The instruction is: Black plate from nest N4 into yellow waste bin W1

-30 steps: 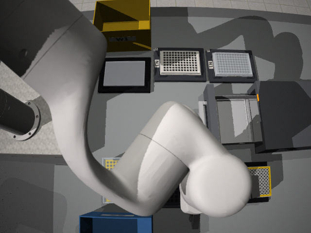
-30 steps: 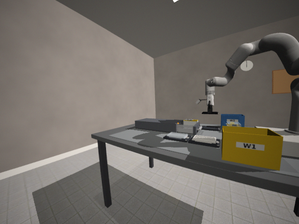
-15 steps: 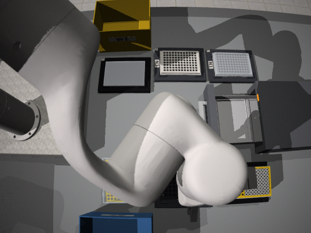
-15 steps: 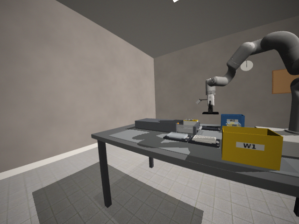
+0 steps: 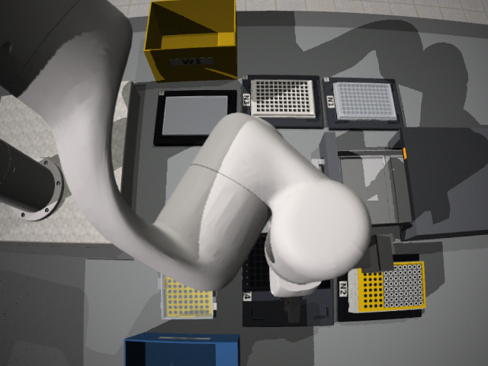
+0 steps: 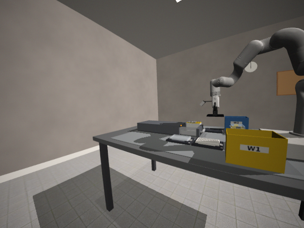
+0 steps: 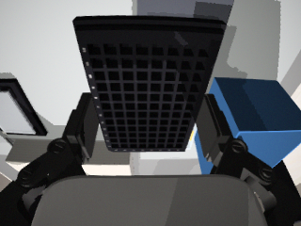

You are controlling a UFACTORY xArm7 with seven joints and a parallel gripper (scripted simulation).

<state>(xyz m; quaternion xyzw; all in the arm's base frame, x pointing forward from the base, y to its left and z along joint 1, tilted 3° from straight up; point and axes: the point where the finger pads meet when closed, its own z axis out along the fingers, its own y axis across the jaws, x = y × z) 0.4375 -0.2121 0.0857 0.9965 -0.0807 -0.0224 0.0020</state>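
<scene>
Now: hand 480 mm to the right of the yellow waste bin W1, 120 mm above it and 80 mm past it. Also, from my hand: work nest N4: 150 mm below, 50 mm to the right, 10 mm ahead; black plate: 10 mm below; yellow tip rack: 170 mm ahead, 100 mm below, 80 mm to the right.
</scene>
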